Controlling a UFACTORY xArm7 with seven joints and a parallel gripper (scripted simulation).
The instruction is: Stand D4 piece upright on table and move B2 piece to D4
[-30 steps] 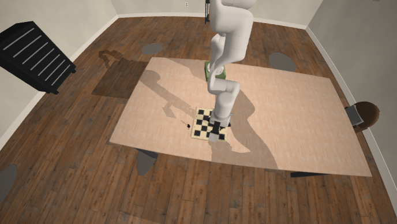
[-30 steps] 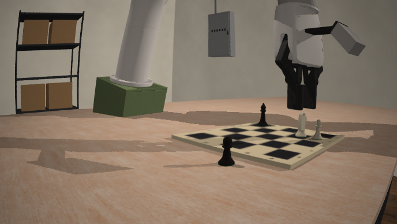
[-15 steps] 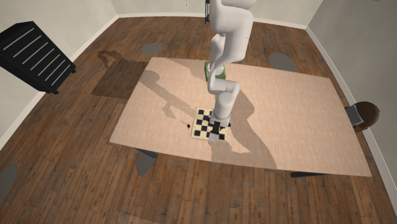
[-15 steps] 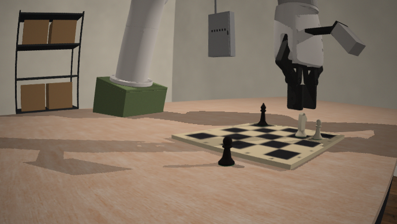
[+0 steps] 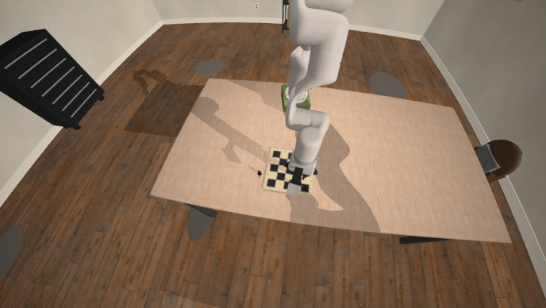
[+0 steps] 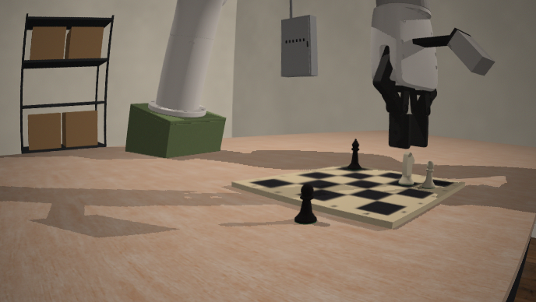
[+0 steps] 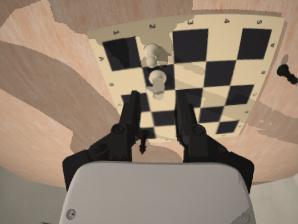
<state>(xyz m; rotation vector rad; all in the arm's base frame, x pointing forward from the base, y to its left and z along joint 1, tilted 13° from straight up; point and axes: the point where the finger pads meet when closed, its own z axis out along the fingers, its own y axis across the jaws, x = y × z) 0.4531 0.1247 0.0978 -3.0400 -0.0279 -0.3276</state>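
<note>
Right now my hand is 5 cm above the white knight. The rest, counted from my hand: chessboard: 7 cm below, 5 cm to the right, 3 cm behind; then white pawn: 5 cm below, 3 cm ahead, 1 cm to the left; then black bishop: 12 cm behind, 4 cm below, 2 cm to the left.
</note>
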